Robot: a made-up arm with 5 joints. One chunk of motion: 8 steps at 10 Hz.
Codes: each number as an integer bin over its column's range. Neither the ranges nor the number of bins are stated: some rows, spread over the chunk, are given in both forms.
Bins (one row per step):
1: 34 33 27 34 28
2: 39 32 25 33 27
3: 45 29 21 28 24
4: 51 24 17 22 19
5: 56 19 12 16 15
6: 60 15 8 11 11
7: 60 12 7 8 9
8: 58 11 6 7 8
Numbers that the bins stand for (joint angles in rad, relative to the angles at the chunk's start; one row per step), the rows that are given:
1: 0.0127 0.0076 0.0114 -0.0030 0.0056
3: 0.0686 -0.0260 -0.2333 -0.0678 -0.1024
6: 0.1448 -0.1438 -0.7637 -0.2513 -0.4532
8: 0.1346 -0.1775 -0.8452 -0.2944 -0.5341
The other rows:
2: 0.0381 -0.0008 -0.0702 -0.0138 -0.0214
4: 0.0990 -0.0681 -0.3965 -0.1325 -0.2373
5: 0.1244 -0.1102 -0.6005 -0.1973 -0.3452
7: 0.1448 -0.1690 -0.8044 -0.2837 -0.5071

